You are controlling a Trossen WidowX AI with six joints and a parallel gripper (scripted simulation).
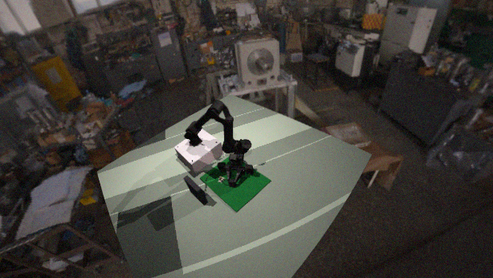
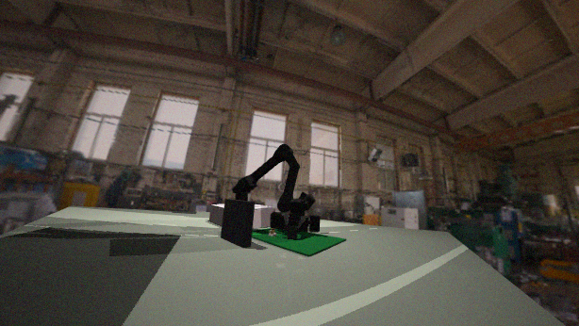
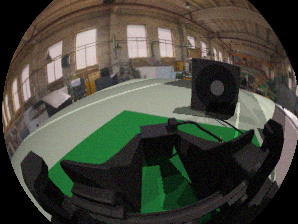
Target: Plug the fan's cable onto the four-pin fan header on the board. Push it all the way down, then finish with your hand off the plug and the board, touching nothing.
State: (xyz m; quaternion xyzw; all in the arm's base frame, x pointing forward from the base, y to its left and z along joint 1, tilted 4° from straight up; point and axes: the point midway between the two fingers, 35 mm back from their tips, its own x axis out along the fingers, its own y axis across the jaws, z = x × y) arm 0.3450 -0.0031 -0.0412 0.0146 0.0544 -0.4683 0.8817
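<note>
Right now my gripper tip is 1 cm above the dark plug. Also, from my gripper tip: green board 5 cm below, 3 cm to the left, 3 cm behind; then black fan 16 cm to the right, 8 cm behind, 2 cm above.
</note>
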